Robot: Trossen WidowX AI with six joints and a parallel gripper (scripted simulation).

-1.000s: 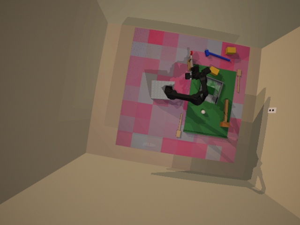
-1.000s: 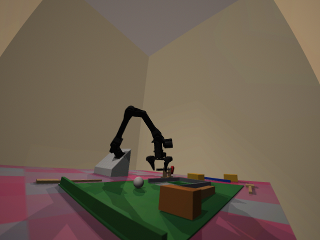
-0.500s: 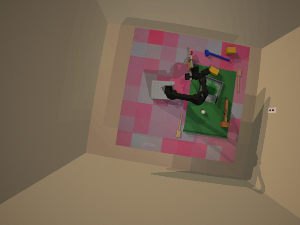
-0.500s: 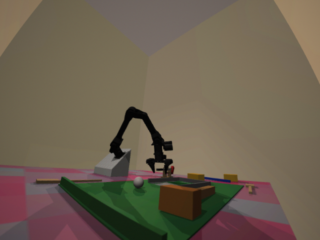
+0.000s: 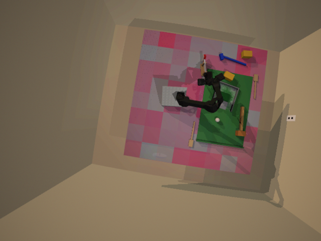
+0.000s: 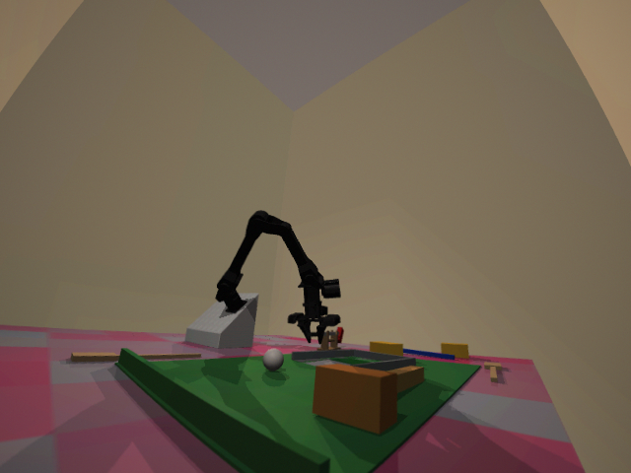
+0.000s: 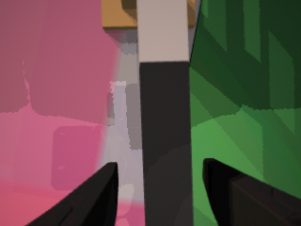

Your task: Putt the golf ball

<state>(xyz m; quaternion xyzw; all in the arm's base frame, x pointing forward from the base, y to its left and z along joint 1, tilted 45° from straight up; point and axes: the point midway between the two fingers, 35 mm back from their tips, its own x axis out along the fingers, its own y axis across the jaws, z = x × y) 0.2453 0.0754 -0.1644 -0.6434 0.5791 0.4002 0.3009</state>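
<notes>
My gripper tip is now 11 cm to the right of the red putter, 3 cm below it and 2 cm past it. Round my gripper tip: green mat (24 cm ahead, 23 cm to the right, 3 cm below); then grey frame (22 cm ahead, 10 cm to the right, 2 cm below); then small wooden stand (13 cm to the left, 2 cm behind).
</notes>
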